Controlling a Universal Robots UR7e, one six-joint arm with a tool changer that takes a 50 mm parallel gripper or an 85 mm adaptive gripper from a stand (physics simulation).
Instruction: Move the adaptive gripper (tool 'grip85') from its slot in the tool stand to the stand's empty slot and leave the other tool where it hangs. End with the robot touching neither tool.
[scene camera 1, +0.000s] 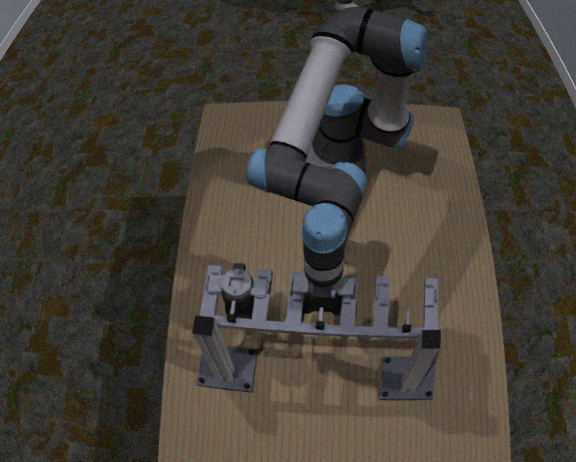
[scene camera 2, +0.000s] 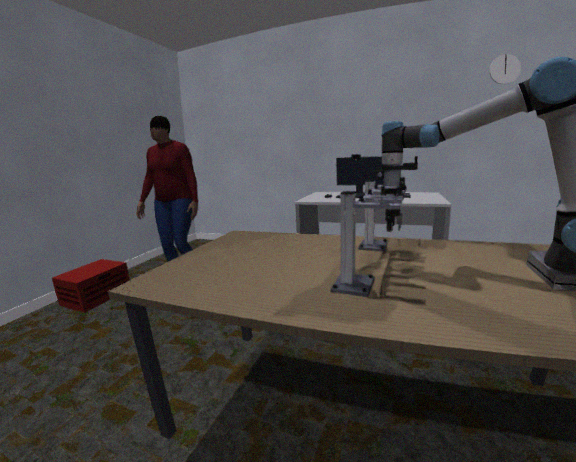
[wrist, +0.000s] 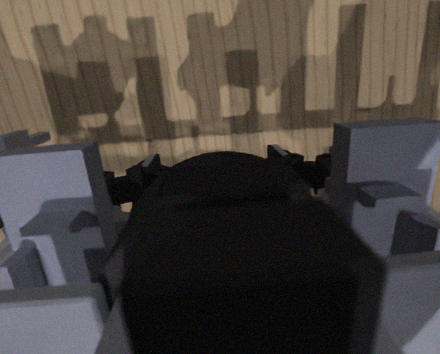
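Pixels of known places: arm's base at its link origin: (scene camera 1: 337, 145) (scene camera 2: 569, 264).
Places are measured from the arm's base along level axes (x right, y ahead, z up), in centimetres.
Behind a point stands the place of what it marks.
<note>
The tool stand (scene camera 1: 280, 327) @[y 65.7, x 26.2, z 22.4 cm] (scene camera 2: 348, 240) @[y 76.3, x -5.1, z 10.6 cm] has three slots. My adaptive gripper (scene camera 1: 321, 302) (scene camera 2: 392, 222) (wrist: 215, 157) is under the arm's flange, between the two prongs of the middle slot. Its side plates lie over those prongs; whether they rest fully on them cannot be told. In the wrist view its fingers stand wide apart with nothing between them. Whether the tool changer is locked does not show. The other tool (scene camera 1: 236, 284) @[y 54.5, x 33.7, z 23.1 cm] hangs in the left slot of scene camera 1. The right slot there, between a prong (scene camera 1: 381, 305) @[y 65.1, x 5.0, z 22.8 cm] and the end prong (scene camera 1: 431, 300) @[y 66.3, x -6.2, z 22.4 cm], is empty.
The stand's posts rise from base plates (scene camera 1: 407, 377) @[y 77.6, x -0.7, z 6.3 cm] (scene camera 2: 352, 285) @[y 74.9, x -6.1, z -4.6 cm] on the wooden table (scene camera 1: 325, 430) @[y 83.8, x 19.5, z -5.8 cm] (scene camera 2: 240, 280) @[y 115.1, x -1.4, z -5.8 cm]. Short pins (scene camera 1: 320, 320) @[y 66.2, x 18.1, z 23.6 cm] stand along the crossbar. A person (scene camera 2: 170, 175), a red crate (scene camera 2: 90, 282) and a white desk (scene camera 2: 425, 199) with a monitor are beyond the table.
</note>
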